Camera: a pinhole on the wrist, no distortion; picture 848 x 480 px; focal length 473.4 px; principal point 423.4 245.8 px. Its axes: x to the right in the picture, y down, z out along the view. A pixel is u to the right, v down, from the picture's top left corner.
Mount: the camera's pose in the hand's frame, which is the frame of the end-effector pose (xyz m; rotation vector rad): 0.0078 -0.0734 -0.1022 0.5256 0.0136 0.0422
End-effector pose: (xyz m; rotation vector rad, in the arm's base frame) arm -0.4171 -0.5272 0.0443 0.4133 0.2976 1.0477
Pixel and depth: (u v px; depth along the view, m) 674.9 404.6 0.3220
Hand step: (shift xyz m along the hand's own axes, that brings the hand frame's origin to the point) 0.1824 -0.1340 0.2302
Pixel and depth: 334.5 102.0 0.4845
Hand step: -0.0661 -0.4474 0.2432
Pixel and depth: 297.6 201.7 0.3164
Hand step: -0.0676 -0.2612 0.1569
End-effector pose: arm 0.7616 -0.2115 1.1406 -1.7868 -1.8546 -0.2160
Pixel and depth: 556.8 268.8 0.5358
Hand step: 0.1704 -0.3129 0.3740
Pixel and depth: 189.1 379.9 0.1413
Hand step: -0.0602 -0.1127 0.0403
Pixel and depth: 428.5 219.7 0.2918
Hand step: 0.0185 -0.2334 0.1421
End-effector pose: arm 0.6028 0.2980 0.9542 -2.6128 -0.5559 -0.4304
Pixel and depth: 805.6 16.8 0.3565
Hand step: 0.3102 -0.3885 0.1190
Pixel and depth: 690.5 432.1 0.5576
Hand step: 0.3273 -0.1495 0.4895
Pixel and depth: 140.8 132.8 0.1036
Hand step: -0.0506 -0.1494 -0.0249
